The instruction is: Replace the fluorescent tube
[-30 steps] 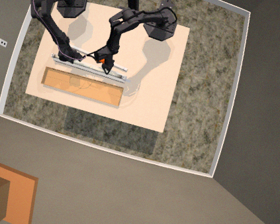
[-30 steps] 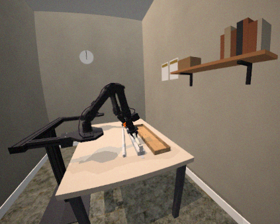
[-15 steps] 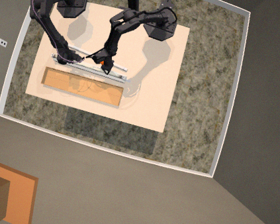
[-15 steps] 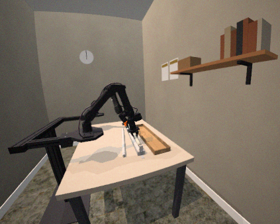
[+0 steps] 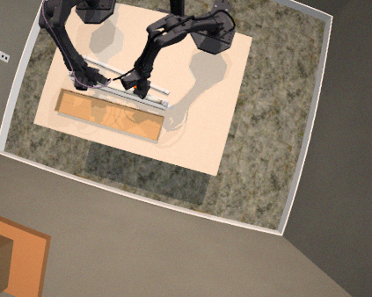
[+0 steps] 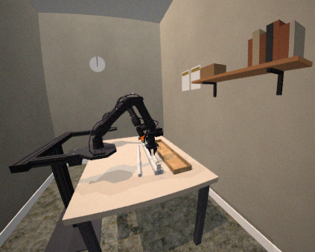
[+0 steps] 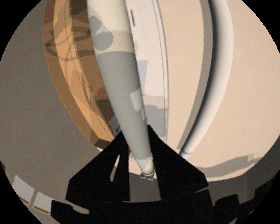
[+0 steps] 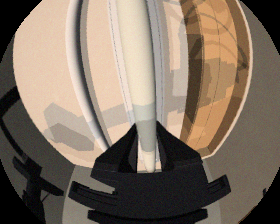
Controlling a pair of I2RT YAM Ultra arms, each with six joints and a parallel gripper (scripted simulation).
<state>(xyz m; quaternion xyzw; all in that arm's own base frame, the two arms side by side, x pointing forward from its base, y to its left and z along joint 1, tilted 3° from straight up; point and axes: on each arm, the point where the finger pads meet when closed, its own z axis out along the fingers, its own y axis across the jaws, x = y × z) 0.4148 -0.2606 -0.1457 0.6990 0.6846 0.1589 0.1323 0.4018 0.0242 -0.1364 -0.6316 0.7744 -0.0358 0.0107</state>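
Right now my right hand is 10 mm short of the old fluorescent tube and 120 mm to the right of it. Round my right hand: carton: 160 mm ahead, 100 mm to the left, 50 mm below; then light fixture: 10 mm ahead, 120 mm to the left, 10 mm below; then LED tube: 100 mm behind, 130 mm to the left, 50 mm below.
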